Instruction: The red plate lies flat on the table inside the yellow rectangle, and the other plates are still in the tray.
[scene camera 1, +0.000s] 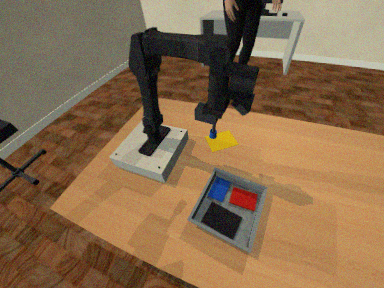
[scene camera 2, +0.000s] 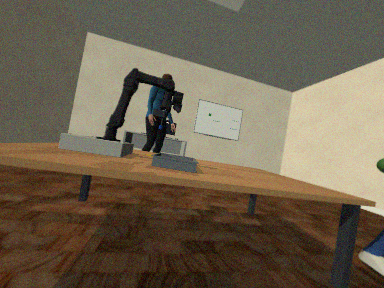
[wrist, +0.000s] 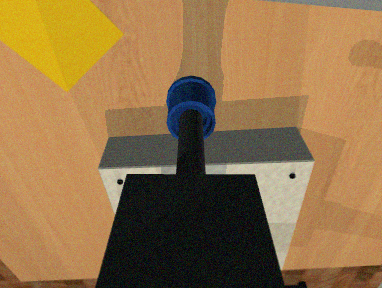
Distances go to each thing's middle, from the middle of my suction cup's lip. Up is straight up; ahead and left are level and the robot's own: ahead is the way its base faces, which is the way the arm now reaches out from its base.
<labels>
My suction cup is 1 cm past the yellow rectangle (wrist: 63, 47), 17 cm to the right of it and 21 cm above it. Also, from my suction cup: grey tray (scene camera 1: 244, 238) 13 cm ahead, 17 cm to the right, 18 cm below; black plate (scene camera 1: 217, 217) 12 cm ahead, 22 cm to the right, 20 cm below.
</labels>
